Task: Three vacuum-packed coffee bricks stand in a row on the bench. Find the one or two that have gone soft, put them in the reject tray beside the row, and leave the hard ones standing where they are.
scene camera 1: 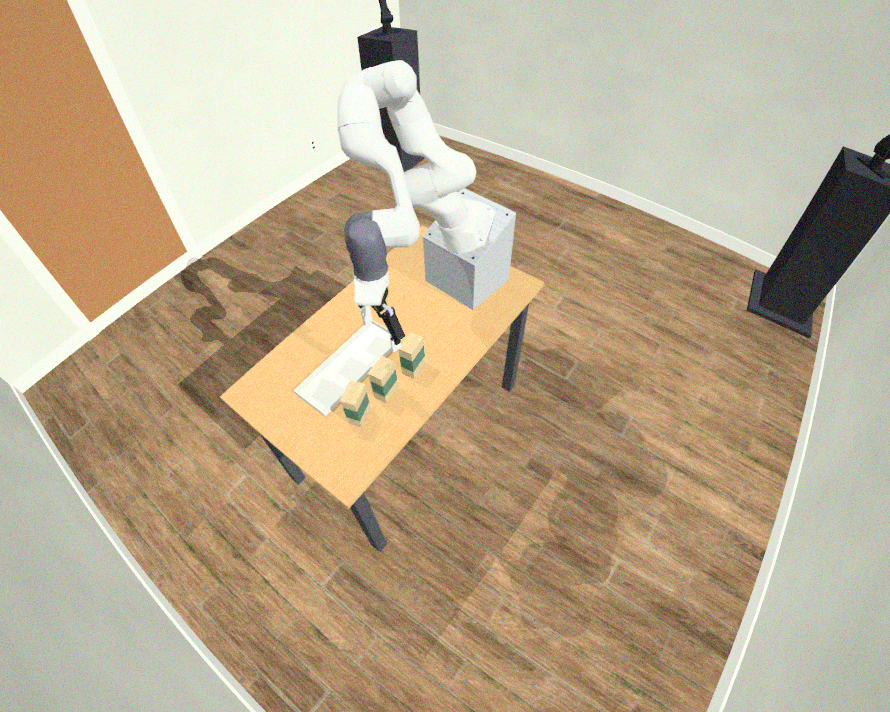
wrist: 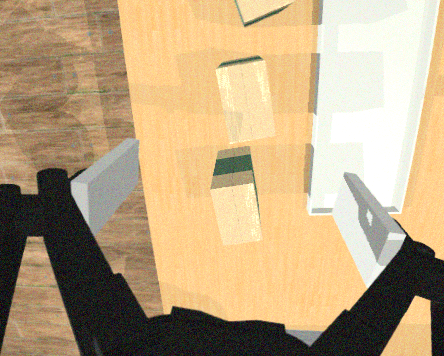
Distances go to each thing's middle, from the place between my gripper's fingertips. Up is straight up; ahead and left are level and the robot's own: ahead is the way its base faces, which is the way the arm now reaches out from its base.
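White reject tray (scene camera 1: 323, 389): 180 mm to the right of my hand, 270 mm below.
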